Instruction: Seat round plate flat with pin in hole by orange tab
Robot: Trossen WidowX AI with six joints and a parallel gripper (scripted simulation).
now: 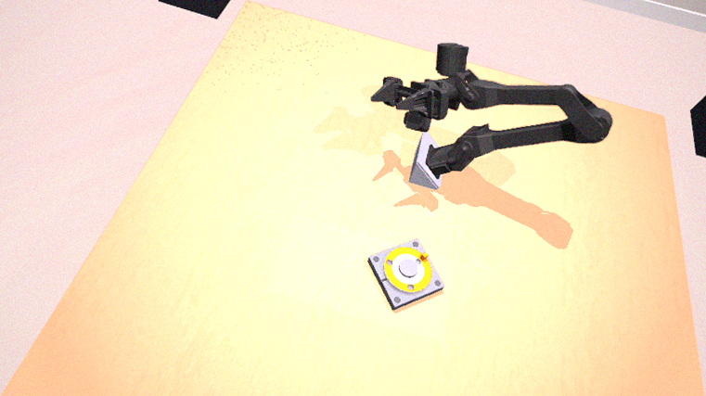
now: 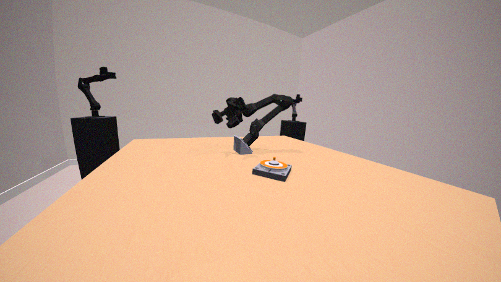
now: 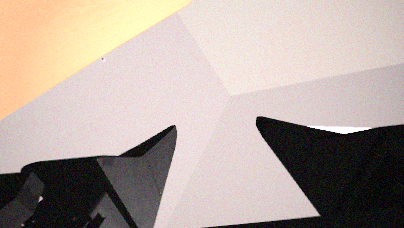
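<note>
Right now my gripper tip is 250 mm short of the square grey base, 210 mm above it and 160 mm to the right of it.
</note>
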